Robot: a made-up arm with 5 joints.
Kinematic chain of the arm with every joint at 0, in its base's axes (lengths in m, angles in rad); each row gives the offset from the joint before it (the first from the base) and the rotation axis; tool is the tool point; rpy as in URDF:
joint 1: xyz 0 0 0.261 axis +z
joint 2: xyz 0 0 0 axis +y
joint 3: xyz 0.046 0 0.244 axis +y
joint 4: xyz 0.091 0 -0.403 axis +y
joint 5: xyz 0.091 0 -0.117 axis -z
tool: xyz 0 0 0 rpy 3.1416 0 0
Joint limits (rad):
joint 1: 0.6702..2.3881
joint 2: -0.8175..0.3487
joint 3: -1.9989..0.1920
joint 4: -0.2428..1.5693
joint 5: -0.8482..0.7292
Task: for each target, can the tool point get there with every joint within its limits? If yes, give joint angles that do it. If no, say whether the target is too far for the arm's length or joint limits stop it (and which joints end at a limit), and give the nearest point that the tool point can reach.
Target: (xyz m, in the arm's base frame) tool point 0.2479 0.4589 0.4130
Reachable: yes | joints 1.0755 -0.3092 -0.9119 0.5978 -0.1709
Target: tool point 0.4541 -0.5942 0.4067
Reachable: no: joint limits stop it (at a limit: joint 2, joint 3, joint 4) | nearest point 0.0910 -0.1191 0.0642 | short by 0.689 m
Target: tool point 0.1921 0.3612 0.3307
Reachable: yes | joints 1.0820 -0.7019 -0.2658 0.0085 0.1612
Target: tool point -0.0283 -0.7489 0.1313
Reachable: no: joint limits stop it (at a limit: joint 2, joint 3, joint 4) | nearest point -0.0057 -0.1498 0.0642 | short by 0.603 m
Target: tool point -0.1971 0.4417 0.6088
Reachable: yes | joints 1.9905 -0.2649 -1.5188 1.3953 -0.1501
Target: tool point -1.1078 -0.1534 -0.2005
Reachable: no: too far | nearest point -0.3582 0.3360 0.0477 | short by 0.929 m
